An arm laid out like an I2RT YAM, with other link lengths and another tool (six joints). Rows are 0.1 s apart.
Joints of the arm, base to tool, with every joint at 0 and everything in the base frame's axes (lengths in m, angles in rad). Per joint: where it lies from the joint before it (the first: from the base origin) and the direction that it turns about. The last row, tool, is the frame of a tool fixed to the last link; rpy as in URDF.
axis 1: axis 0 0 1 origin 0 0 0.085
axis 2: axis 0 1 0 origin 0.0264 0.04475 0.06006
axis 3: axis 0 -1 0 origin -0.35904 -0.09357 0
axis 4: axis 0 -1 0 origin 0.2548 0.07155 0.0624
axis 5: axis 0 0 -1 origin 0.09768 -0.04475 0.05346
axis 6: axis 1 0 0 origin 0.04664 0 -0.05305
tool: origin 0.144 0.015 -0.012 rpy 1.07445 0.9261 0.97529
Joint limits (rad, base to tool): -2.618..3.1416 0..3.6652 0..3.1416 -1.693..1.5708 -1.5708..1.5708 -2.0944..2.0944
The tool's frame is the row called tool.
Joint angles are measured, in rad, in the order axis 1, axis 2, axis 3, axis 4, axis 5, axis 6. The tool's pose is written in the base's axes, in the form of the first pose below.
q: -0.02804, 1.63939, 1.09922, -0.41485, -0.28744, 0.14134
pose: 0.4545 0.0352 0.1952; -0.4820 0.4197 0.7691; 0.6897 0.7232 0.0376; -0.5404 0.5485 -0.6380
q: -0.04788, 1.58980, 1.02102, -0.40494, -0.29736, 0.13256
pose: 0.4302 0.0290 0.1865; -0.4855 0.4337 0.7591; 0.6953 0.7179 0.0346; -0.5299 0.5446 -0.6501
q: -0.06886, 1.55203, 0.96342, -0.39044, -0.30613, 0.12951
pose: 0.4140 0.0227 0.1813; -0.4781 0.4457 0.7568; 0.7050 0.7087 0.0281; -0.5238 0.5470 -0.6530
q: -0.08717, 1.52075, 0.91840, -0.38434, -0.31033, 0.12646
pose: 0.4000 0.0171 0.1767; -0.4719 0.4588 0.7529; 0.7127 0.7012 0.0194; -0.5190 0.5457 -0.6579
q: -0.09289, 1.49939, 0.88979, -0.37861, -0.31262, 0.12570
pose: 0.3913 0.0160 0.1743; -0.4698 0.4621 0.7522; 0.7153 0.6986 0.0176; -0.5173 0.5463 -0.6587
